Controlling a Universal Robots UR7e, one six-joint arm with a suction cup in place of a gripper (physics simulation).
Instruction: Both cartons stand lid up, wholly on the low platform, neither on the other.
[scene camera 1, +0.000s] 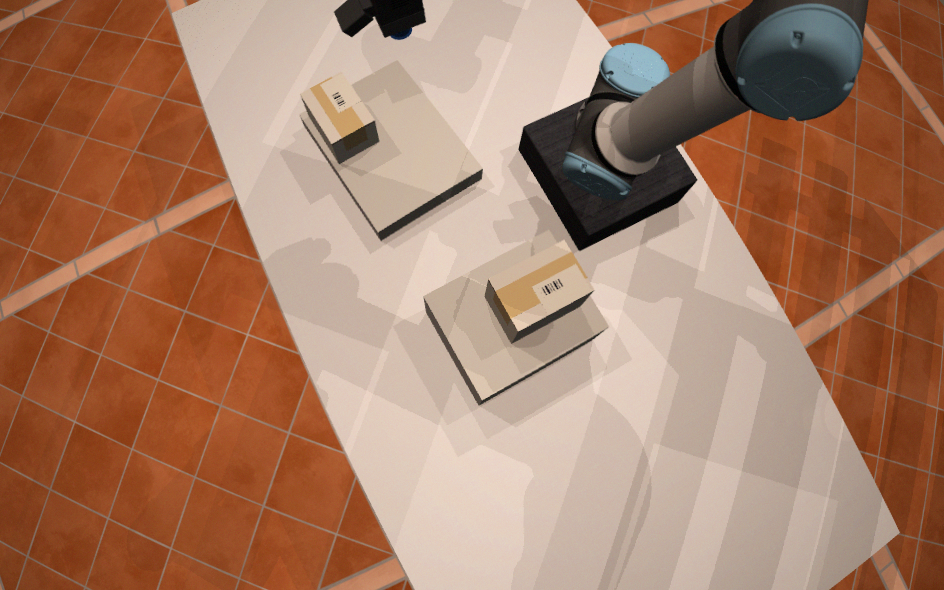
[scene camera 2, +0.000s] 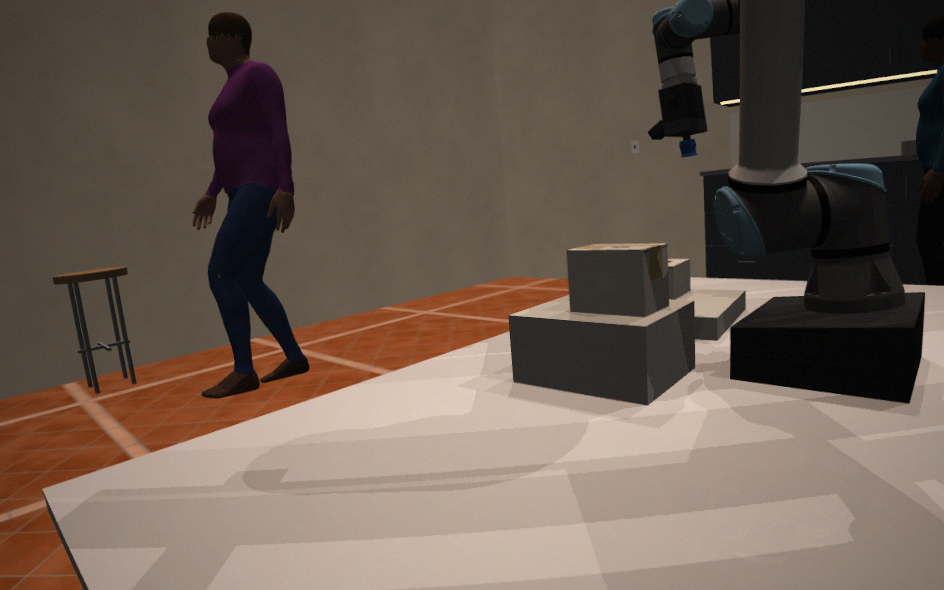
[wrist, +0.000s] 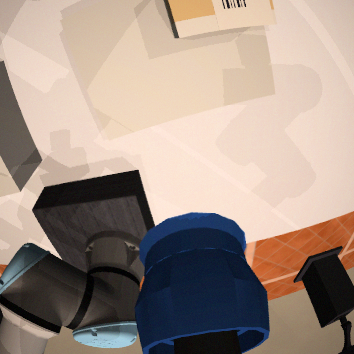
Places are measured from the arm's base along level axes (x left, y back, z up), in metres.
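Pixels of known places: hand, its tool point: (scene camera 2: 689, 155) (wrist: 193, 254); arm's base, origin of its link: (scene camera 2: 853, 303) (wrist: 117, 253).
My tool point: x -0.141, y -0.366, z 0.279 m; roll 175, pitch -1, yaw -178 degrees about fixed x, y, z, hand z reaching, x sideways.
For each thing: its top centre in the pictures, then the offset to it from my tool point.
- low platform, centre of its top: (wrist: 173, 48) (scene camera 1: 387, 139) (scene camera 2: 680, 300) dz -0.334, dx -0.020, dy -0.045 m
- taller platform, centre of its top: (scene camera 1: 517, 311) (scene camera 2: 601, 308) dz -0.262, dx +0.410, dy +0.044 m
One carton (scene camera 1: 339, 114) (scene camera 2: 679, 278) (wrist: 220, 20) stands lid up at the far left corner of the low platform (scene camera 1: 424, 166) (scene camera 2: 710, 304) (wrist: 175, 95), its barcode label on top. Whether its hidden far edges lie wholly on the platform I cannot tell. The other carton (scene camera 1: 536, 288) (scene camera 2: 605, 281) stands lid up on the taller platform (scene camera 1: 480, 372) (scene camera 2: 591, 358) (wrist: 15, 130). The cartons are well apart. My suction gripper (scene camera 1: 400, 34) (scene camera 2: 687, 149) (wrist: 194, 220), a blue cup, is open and empty. It hangs high above the table, beyond the low platform in scene camera 1.
The black base block (scene camera 1: 598, 222) (scene camera 2: 821, 354) (wrist: 90, 220) with the arm stands right of both platforms in scene camera 1. A person (scene camera 2: 254, 132) and a stool (scene camera 2: 90, 276) stand on the floor beyond the table. Another person (scene camera 2: 932, 125) shows at the right edge.
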